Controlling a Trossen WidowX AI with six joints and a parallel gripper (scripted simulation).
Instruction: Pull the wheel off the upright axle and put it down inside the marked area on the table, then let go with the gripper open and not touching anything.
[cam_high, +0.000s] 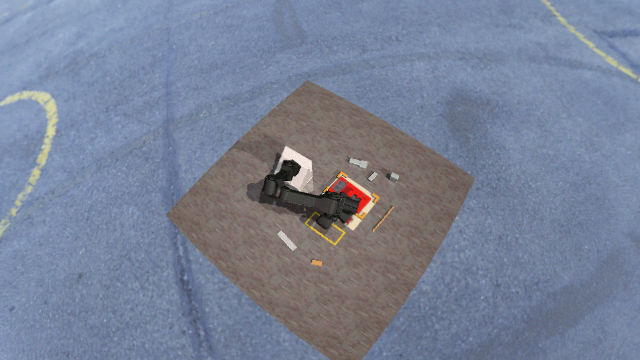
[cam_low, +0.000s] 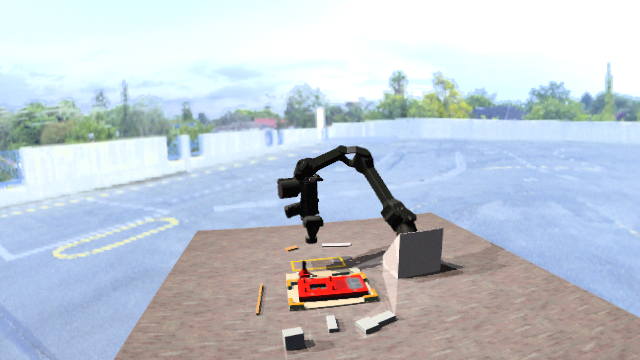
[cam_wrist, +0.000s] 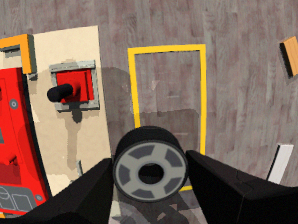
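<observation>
Now: the upright axle 7 cm to the left of my gripper tip, 7 cm below it and 3 cm ahead of it. From my gripper tip the other things lie so: dark grey wheel right at my gripper tip; orange stick 19 cm to the left, 18 cm ahead, 11 cm below.
</observation>
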